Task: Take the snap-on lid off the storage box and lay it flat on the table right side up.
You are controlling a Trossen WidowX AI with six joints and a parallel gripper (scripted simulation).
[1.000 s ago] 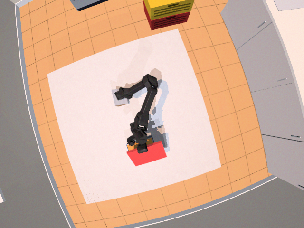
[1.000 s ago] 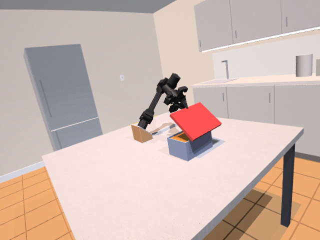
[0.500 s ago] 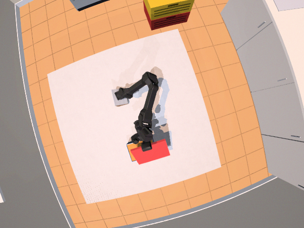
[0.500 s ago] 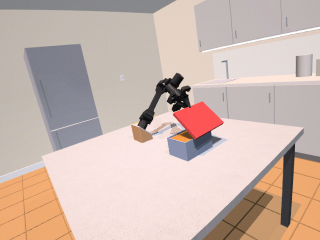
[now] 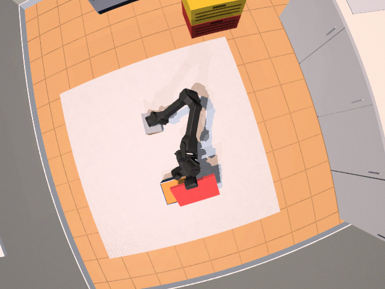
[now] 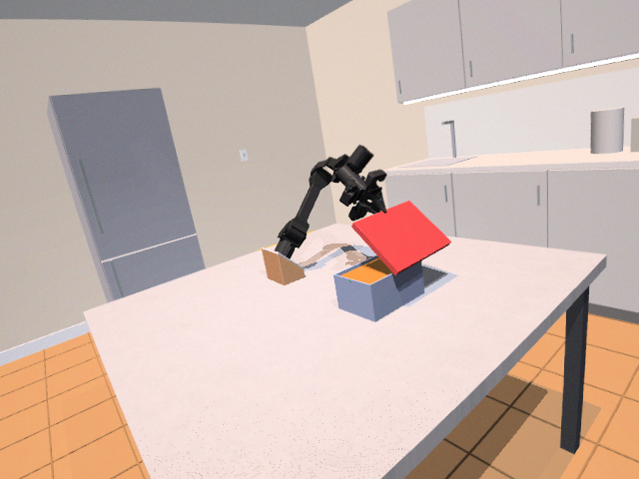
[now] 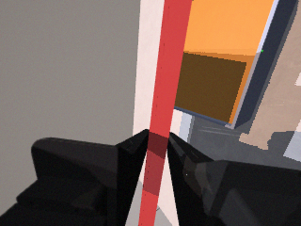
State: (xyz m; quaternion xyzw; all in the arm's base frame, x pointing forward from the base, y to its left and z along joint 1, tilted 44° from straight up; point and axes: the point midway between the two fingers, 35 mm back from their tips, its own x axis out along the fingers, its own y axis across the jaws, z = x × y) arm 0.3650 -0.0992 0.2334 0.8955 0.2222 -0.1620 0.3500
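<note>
Now: gripper tip 6 cm short of the red lid, 5 cm above it and 1 cm to the left of it. Also, from my gripper tip: blue-grey storage box (18 cm below, 10 cm to the right, 3 cm ahead).
</note>
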